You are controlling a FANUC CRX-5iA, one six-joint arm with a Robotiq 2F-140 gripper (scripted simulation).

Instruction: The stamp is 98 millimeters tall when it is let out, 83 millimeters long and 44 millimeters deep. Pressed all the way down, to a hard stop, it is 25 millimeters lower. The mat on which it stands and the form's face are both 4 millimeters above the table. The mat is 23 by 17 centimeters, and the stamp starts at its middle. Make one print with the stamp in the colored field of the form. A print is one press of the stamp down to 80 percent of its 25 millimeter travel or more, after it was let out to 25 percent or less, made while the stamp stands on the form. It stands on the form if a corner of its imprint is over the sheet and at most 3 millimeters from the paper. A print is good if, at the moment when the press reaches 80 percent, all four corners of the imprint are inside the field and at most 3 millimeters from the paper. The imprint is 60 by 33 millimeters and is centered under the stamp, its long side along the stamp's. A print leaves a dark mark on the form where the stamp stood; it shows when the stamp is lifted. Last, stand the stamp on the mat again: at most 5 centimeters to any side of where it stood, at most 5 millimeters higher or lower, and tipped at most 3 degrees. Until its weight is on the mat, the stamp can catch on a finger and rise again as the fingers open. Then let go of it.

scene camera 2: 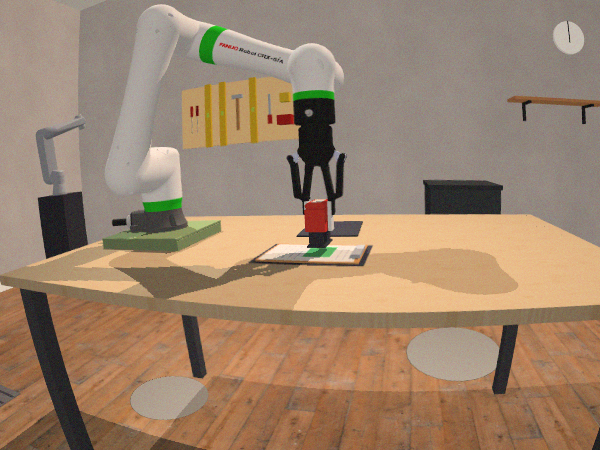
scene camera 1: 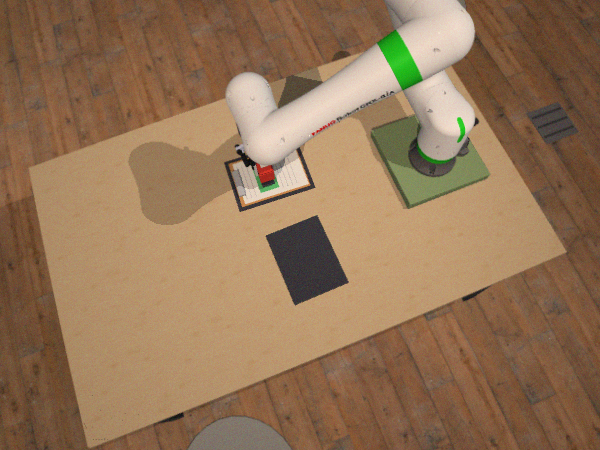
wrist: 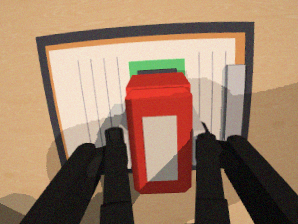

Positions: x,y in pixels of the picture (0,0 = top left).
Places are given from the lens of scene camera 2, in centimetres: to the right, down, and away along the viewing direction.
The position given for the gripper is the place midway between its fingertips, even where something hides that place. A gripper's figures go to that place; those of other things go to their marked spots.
gripper (scene camera 2: pixel 319 229): 4, 1, 89
stamp (scene camera 2: pixel 316 217): 4, -2, 84
form (scene camera 2: pixel 292 254): -2, 7, 88
